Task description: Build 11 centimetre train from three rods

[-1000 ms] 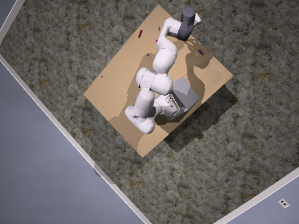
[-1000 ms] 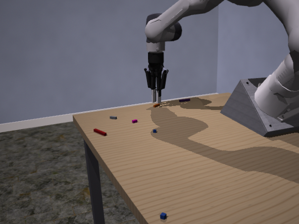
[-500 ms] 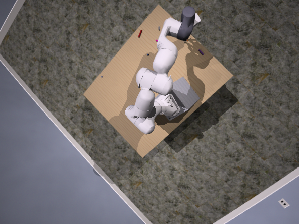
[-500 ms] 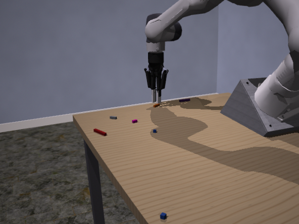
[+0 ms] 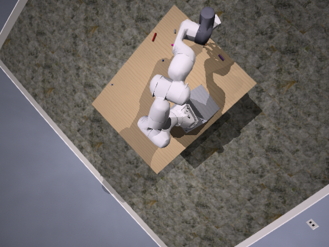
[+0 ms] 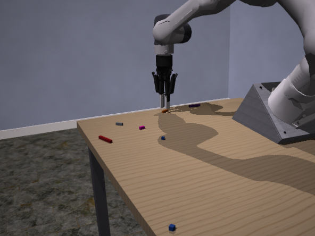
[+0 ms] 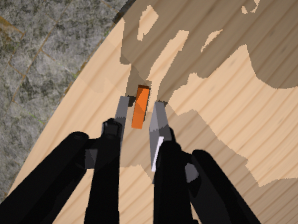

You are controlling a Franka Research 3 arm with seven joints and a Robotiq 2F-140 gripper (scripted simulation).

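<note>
Right now my hand is 5 cm above the orange rod. The rest, counted from my hand: magenta rod (17 cm ahead, 19 cm to the left, 5 cm below); then purple rod (17 cm behind, 4 cm to the right, 5 cm below); then grey rod (24 cm ahead, 11 cm to the left, 5 cm below).
</note>
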